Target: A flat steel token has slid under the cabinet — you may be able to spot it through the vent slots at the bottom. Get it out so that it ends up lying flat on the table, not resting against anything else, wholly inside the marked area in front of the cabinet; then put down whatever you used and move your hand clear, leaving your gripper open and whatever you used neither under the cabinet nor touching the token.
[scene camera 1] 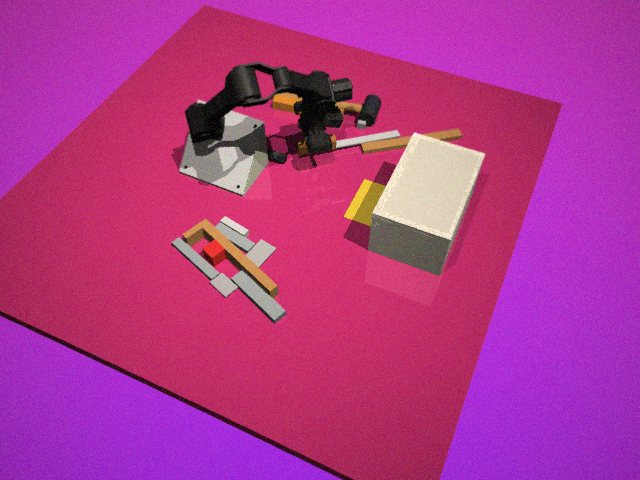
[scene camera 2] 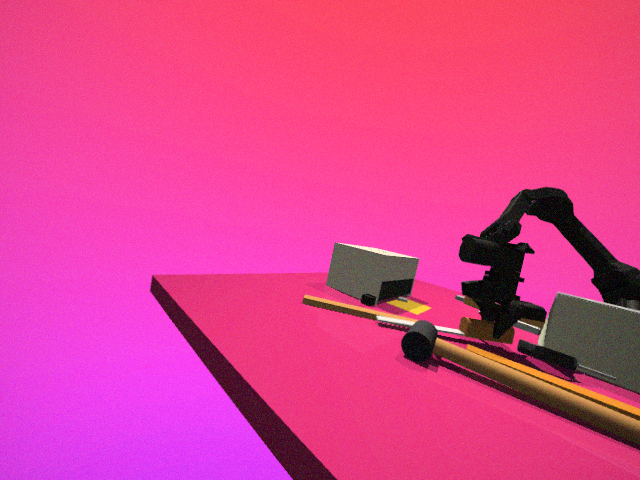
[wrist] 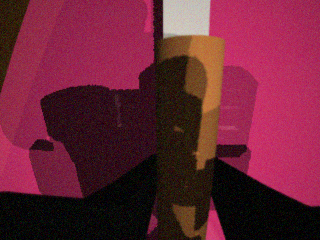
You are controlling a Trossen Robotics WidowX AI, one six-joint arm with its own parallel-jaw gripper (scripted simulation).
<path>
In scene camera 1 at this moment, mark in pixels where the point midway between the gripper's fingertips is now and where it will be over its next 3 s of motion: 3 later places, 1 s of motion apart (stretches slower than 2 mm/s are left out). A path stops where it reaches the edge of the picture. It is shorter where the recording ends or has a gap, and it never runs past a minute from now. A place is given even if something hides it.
My gripper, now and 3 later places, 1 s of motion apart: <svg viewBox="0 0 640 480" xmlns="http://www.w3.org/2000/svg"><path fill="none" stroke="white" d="M312 147L308 156L305 163L301 170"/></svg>
</path>
